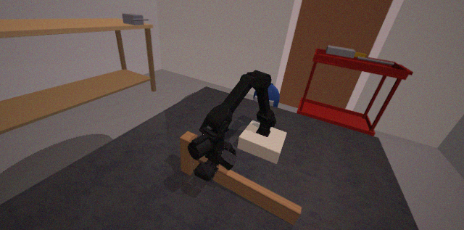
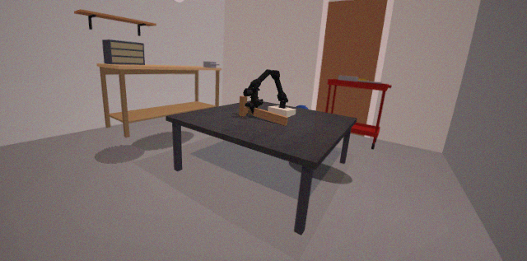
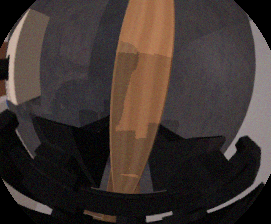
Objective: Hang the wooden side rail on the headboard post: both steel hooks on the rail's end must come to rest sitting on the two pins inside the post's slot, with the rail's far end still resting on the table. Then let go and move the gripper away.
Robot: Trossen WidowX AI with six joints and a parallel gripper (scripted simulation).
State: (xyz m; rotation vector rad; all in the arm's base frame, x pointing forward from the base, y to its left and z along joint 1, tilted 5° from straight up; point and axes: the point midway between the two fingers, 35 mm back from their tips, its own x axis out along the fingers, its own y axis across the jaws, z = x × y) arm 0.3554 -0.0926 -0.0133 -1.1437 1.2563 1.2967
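The wooden headboard post is 12 cm to the right of my gripper tip and 4 cm above it.
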